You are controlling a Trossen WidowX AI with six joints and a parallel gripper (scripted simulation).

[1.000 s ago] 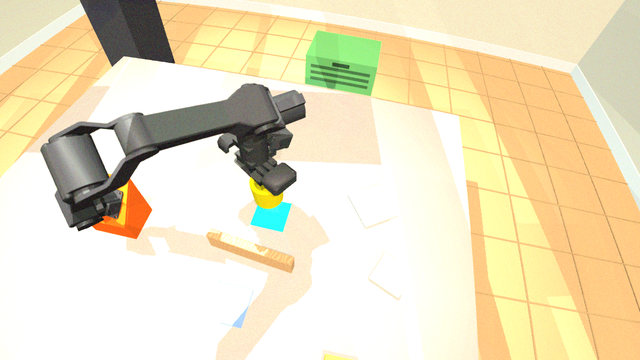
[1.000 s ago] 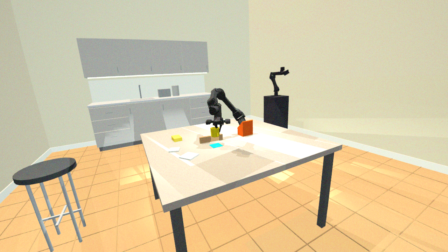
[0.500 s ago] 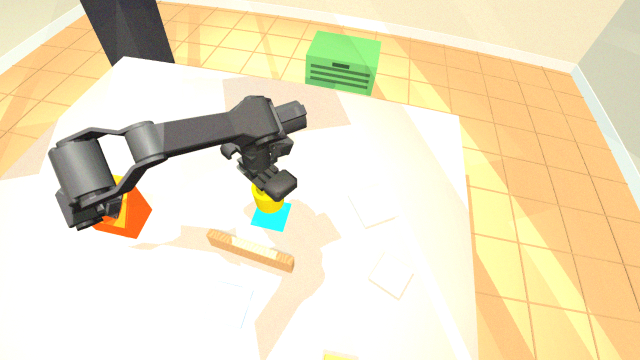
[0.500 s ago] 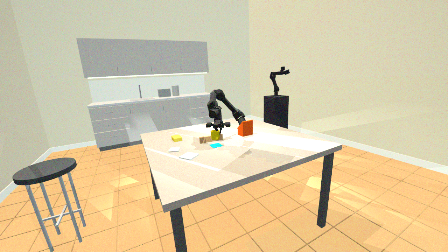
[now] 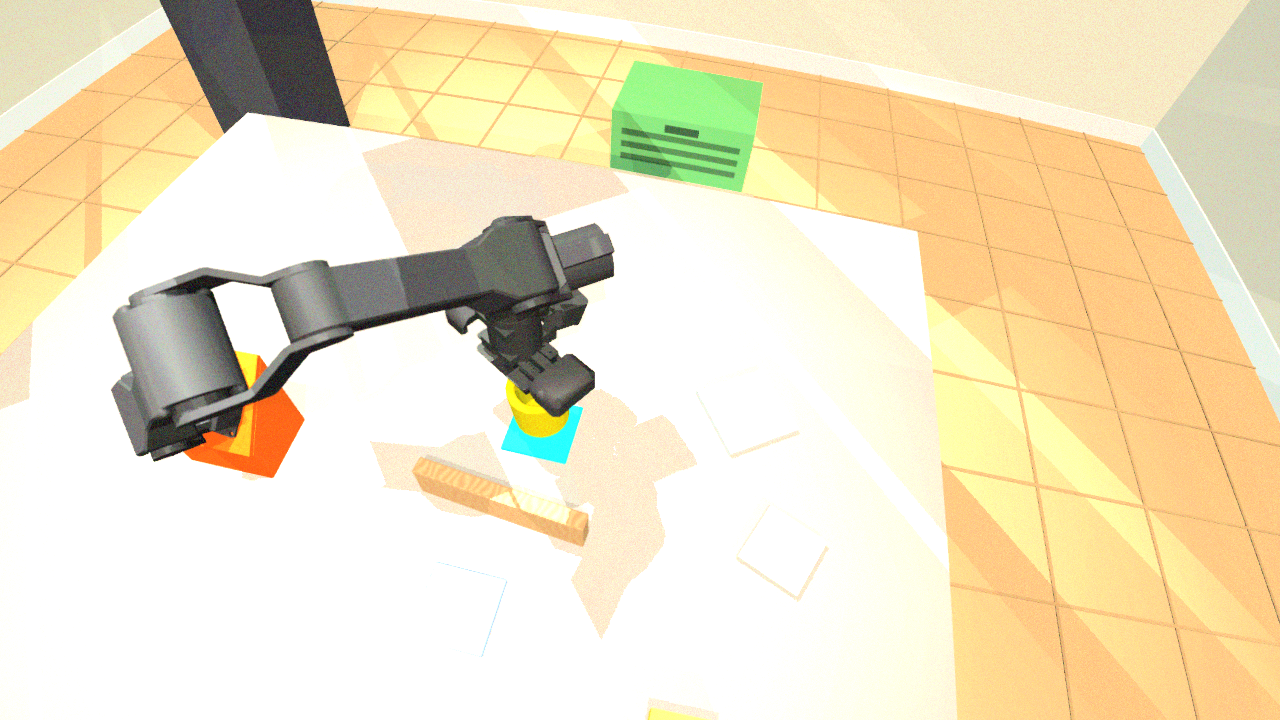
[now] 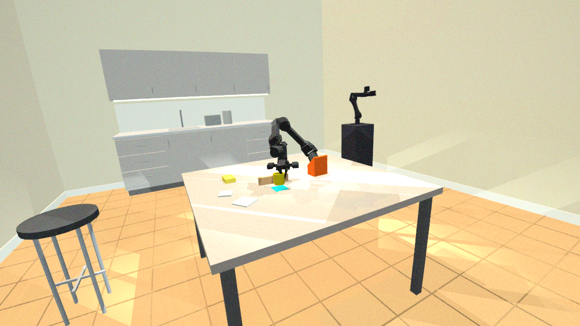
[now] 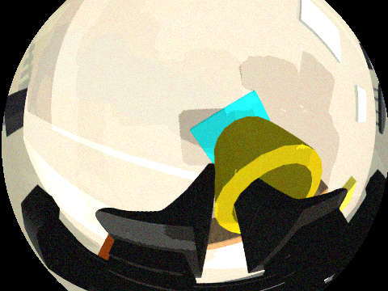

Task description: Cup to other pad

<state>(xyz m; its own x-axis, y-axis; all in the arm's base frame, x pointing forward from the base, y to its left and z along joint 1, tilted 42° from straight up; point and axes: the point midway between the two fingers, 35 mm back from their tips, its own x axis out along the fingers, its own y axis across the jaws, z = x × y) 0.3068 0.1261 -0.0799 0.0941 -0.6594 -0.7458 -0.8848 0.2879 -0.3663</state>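
The cyan pad lies 70 mm below my gripper tip, 20 mm ahead of it and 10 mm to the right of it. From my gripper tip the other things lie so: light blue pad (250 mm to the right, 70 mm below, 20 mm ahead); wooden bar (130 mm to the right, 40 mm below, 20 mm ahead); yellow cup (20 mm ahead, 10 mm to the right).
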